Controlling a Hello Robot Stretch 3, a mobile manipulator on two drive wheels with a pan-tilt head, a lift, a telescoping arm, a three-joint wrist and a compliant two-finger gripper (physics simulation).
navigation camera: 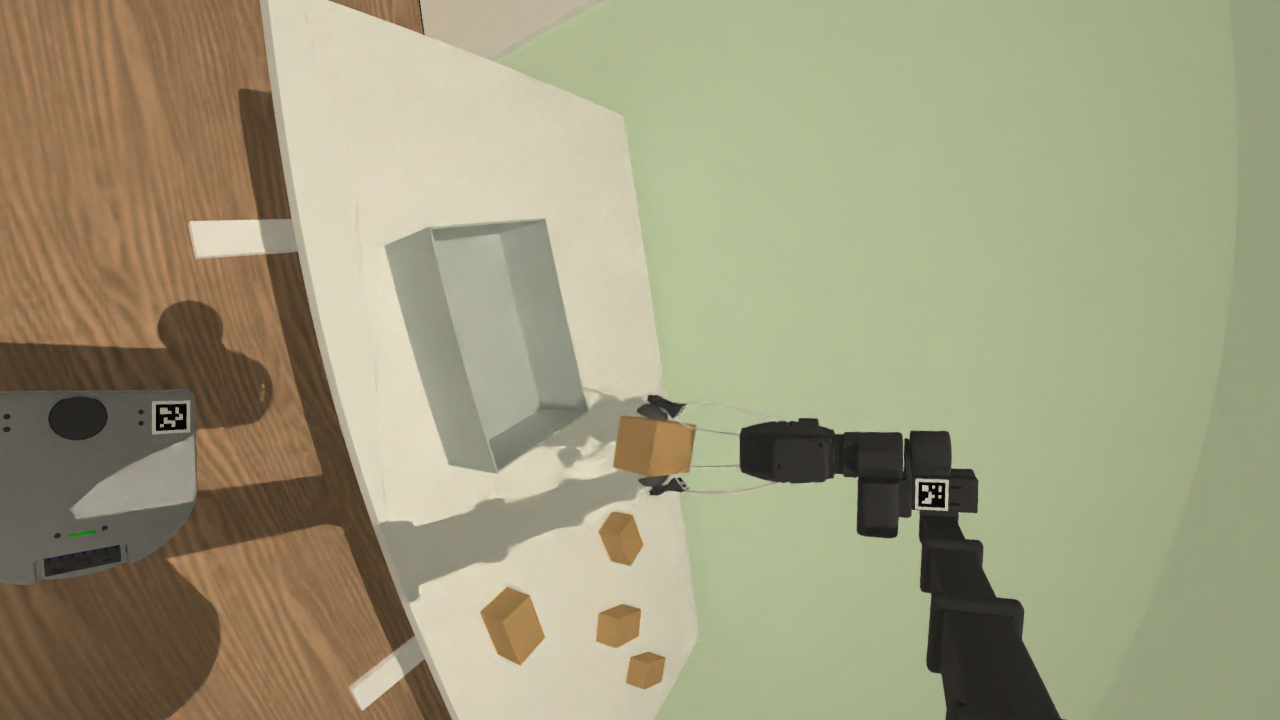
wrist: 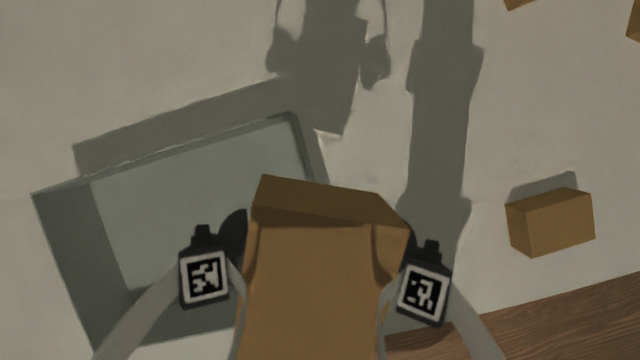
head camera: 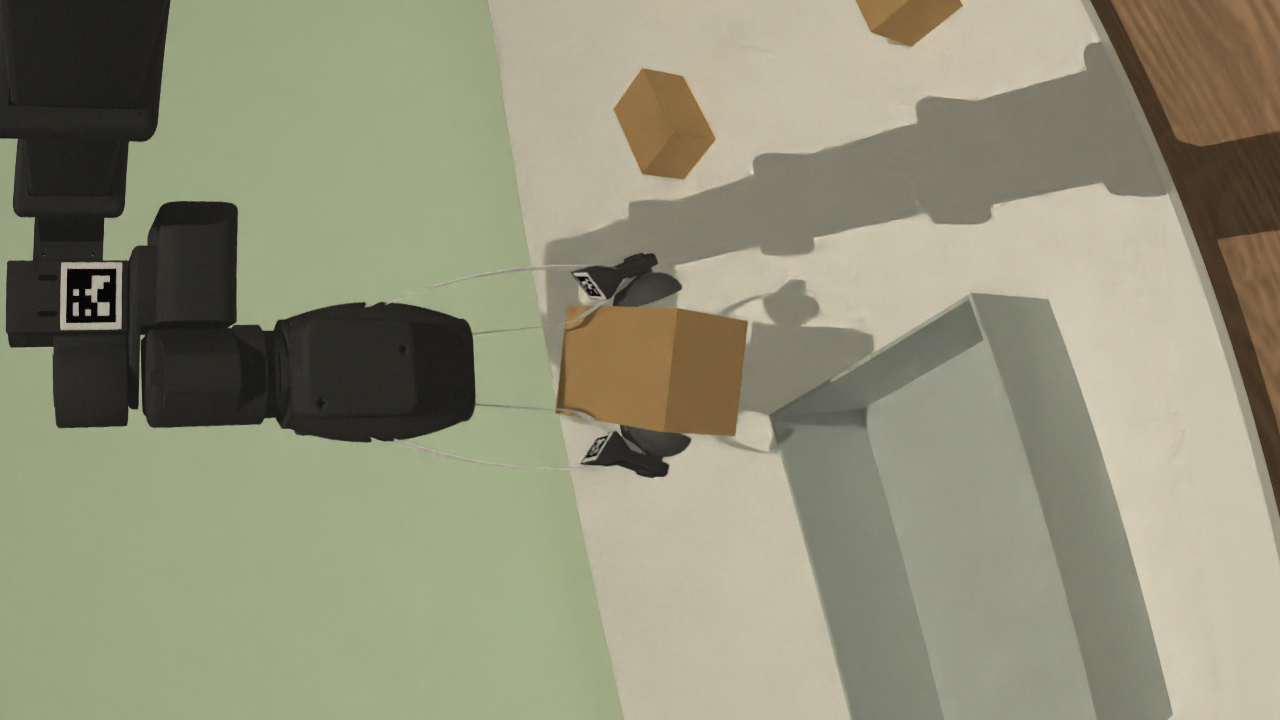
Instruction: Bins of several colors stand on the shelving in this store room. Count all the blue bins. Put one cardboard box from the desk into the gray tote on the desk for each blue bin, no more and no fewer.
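Frame: origin at the robot's base, x ahead, y left, z up, level; metres.
Seen in the pictures: robot's base at its link origin: [navigation camera: 80, 415].
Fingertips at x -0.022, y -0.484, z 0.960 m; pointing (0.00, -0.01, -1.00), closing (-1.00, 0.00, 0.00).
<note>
Pixels of each thing's top centre, then the offset from my fingertips to it. Level surfaces: height alone.
- cardboard box at its top centre: [head camera: 597, 369] [navigation camera: 680, 446] 0.003 m ahead, 0.014 m left, 0.063 m up
- desk at its surface level: 0.240 m down
- gray tote at its top centre: [head camera: 925, 577] [navigation camera: 521, 335] 0.142 m ahead, 0.065 m left, 0.140 m down
My gripper [head camera: 655, 367] [navigation camera: 660, 445] [wrist: 317, 240] is shut on a cardboard box [head camera: 617, 367] [navigation camera: 653, 445] [wrist: 310, 300], held above the desk [head camera: 698, 582] [navigation camera: 358, 134] [wrist: 150, 50] with a finger on each side. The gray tote [head camera: 1069, 465] [navigation camera: 436, 340] [wrist: 82, 240] stands open on the desk. In the head and navigation views the held box is beside the tote's near corner, toward the wall. In the wrist view it hides part of the tote. The navigation view shows no box inside the tote. The blue bins and shelving do not show.
Several loose cardboard boxes stand on the desk, among them one box [head camera: 664, 123] [navigation camera: 620, 538] near the wall edge and a larger one [head camera: 908, 17] [navigation camera: 512, 625] [wrist: 560, 225] farther forward. The green wall [head camera: 313, 582] [navigation camera: 895, 223] is behind. The robot base [navigation camera: 98, 483] is on the wooden floor.
</note>
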